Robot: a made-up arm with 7 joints.
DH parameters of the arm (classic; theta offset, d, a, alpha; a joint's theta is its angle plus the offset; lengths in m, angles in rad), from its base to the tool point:
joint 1: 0 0.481 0 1.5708
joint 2: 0 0.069 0 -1.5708
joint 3: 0 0.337 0.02 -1.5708
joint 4: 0 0.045 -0.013 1.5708
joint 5: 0 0.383 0 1.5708
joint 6: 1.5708 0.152 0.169 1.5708
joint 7: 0 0.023 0 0
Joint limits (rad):
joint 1: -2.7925..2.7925
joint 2: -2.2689..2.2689
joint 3: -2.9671..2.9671
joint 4: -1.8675..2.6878
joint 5: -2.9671..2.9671
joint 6: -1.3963..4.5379
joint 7: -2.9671..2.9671
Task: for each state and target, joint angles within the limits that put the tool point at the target. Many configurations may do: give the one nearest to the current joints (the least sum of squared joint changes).
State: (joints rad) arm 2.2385 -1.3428 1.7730 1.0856 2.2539 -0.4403 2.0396
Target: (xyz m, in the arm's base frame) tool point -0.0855 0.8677 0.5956
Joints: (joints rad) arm 1.6348 -1.7717 1.9948 0.3526 2.5055 -0.4140 2.0396
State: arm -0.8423 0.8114 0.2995 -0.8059 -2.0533 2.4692 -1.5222
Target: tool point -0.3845 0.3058 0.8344
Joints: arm -0.5423 0.4563 0.4494 -0.5907 -2.1195 2.3382 -1.5222
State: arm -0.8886 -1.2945 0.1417 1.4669 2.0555 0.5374 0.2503
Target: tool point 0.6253 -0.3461 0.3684
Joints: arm -0.7702 -0.9065 0.3139 1.0733 2.1285 0.4202 0.2503
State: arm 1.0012 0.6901 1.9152 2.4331 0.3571 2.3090 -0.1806
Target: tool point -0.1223 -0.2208 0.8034
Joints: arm 1.8383 1.0693 1.3284 1.9645 0.2703 2.5642 -0.1806
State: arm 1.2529 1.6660 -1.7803 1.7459 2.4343 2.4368 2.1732
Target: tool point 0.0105 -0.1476 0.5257
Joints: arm 0.6397 1.9905 -1.6174 2.4349 2.2631 2.7483 2.1732
